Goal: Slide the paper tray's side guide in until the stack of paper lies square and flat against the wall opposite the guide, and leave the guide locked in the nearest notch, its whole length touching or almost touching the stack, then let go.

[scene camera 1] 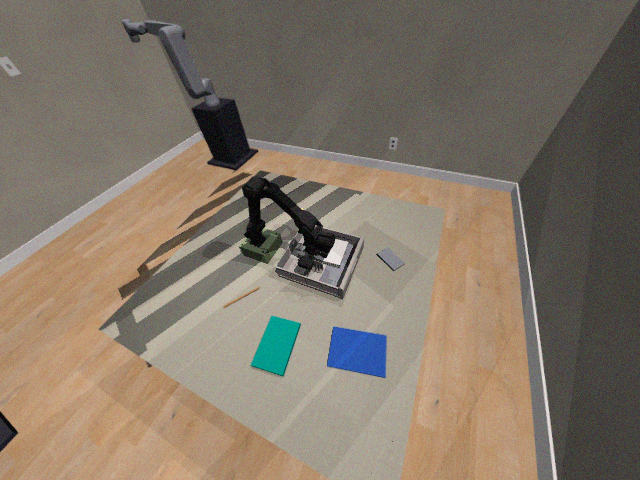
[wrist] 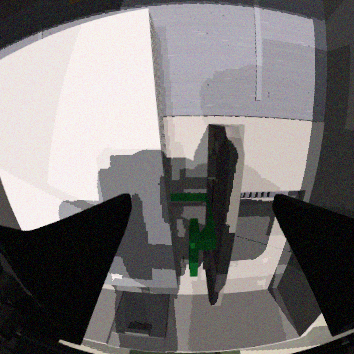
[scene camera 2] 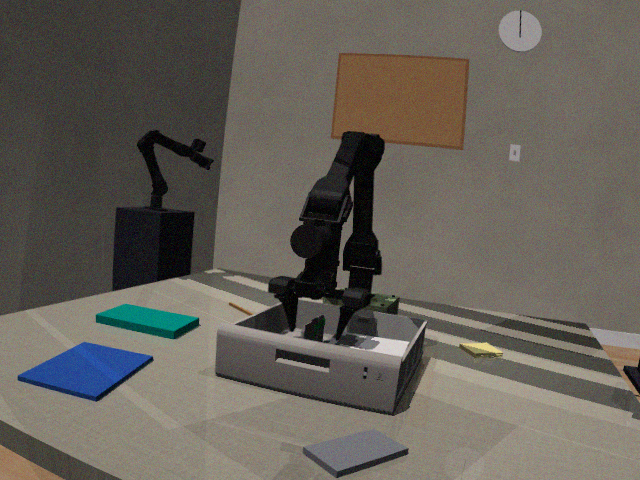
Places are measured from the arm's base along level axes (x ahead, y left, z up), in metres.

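Where they show: gripper, fingertip midpoint: (scene camera 1: 315,261) (wrist: 203,201) (scene camera 2: 314,335); arm's base, origin of the base link: (scene camera 1: 258,240).
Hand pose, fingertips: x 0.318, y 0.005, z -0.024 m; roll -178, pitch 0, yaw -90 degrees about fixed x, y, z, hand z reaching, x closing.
Note:
Each offset is from my fingertips to the centre of the thing. "pt": to the spot under its first point.
The paper tray @[0.015 m ahead, 0.042 m left, 0.005 m down] (scene camera 1: 309,284) (scene camera 2: 248,356) (wrist: 280,150) stands in front of the arm. The white paper stack @[0.002 m ahead, 0.099 m left, 0.022 m down] (scene camera 1: 338,251) (scene camera 2: 387,345) (wrist: 110,95) lies at the left in the wrist view; its contact with the far wall is not clear. The side guide @[0.016 m back, 0.000 m left, 0.009 m down] (scene camera 2: 312,329) (wrist: 220,170), a dark upright plate with a green lever @[0.016 m back, 0.010 m left, 0.009 m down] (wrist: 193,247), stands right of the stack with a gap between them. The notch strip @[pt 0.018 m back, 0.055 m right, 0.045 m down] (wrist: 256,195) shows right of the guide. My gripper (scene camera 2: 315,334) (wrist: 203,201) is open, its fingertips down inside the tray, one over the stack's side, one beyond the guide.
A teal slab @[0.013 m ahead, 0.387 m right, 0.044 m down] (scene camera 1: 276,345) (scene camera 2: 147,320), a blue slab @[0.310 m ahead, 0.284 m right, 0.049 m down] (scene camera 1: 357,352) (scene camera 2: 85,369), a grey slab @[0.321 m ahead, 0.183 m left, 0.048 m down] (scene camera 1: 390,259) (scene camera 2: 356,452) and a pencil @[0.248 m back, 0.274 m right, 0.049 m down] (scene camera 1: 241,297) lie around the tray. A yellow pad @[0.268 m back, 0.312 m left, 0.047 m down] (scene camera 2: 480,349) lies right of it in scene camera 2. The tray walls surround the fingers.

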